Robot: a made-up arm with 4 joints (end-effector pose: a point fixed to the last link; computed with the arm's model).
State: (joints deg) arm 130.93 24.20 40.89 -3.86
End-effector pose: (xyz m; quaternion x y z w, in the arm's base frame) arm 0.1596 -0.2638 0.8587 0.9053 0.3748 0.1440 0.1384
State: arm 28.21 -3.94 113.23 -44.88
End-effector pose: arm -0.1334 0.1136 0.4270 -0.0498 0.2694 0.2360 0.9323
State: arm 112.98 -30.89 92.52 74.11
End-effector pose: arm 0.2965 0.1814 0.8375 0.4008 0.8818 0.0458 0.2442
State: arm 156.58 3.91 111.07 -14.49
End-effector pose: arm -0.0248 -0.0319 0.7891 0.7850 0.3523 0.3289 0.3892
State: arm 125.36 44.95 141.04 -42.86
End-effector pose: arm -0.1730 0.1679 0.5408 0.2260 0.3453 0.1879 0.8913
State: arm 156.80 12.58 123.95 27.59
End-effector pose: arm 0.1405 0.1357 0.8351 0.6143 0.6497 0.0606 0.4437
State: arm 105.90 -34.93 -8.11 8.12
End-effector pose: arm 0.4351 -0.3001 0.3826 -0.6794 -0.4451 -0.3430 0.4718
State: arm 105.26 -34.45 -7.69 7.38
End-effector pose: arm 0.4290 -0.3076 0.3920 -0.6900 -0.4432 -0.3394 0.4607
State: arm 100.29 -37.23 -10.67 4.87
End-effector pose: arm 0.4317 -0.3085 0.3913 -0.6993 -0.4370 -0.3246 0.4634
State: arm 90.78 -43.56 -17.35 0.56
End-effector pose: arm 0.4445 -0.3014 0.3781 -0.7075 -0.4269 -0.2918 0.4818
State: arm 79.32 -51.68 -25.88 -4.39
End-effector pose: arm 0.4617 -0.2886 0.3563 -0.7153 -0.4149 -0.2403 0.5084
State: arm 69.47 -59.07 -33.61 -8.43
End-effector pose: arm 0.4756 -0.2753 0.3322 -0.7204 -0.4030 -0.1846 0.5335
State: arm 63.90 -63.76 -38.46 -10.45
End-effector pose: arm 0.4838 -0.2636 0.3119 -0.7188 -0.3955 -0.1472 0.5525
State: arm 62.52 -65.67 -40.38 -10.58
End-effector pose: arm 0.4890 -0.2527 0.2971 -0.7102 -0.3946 -0.1348 0.5671
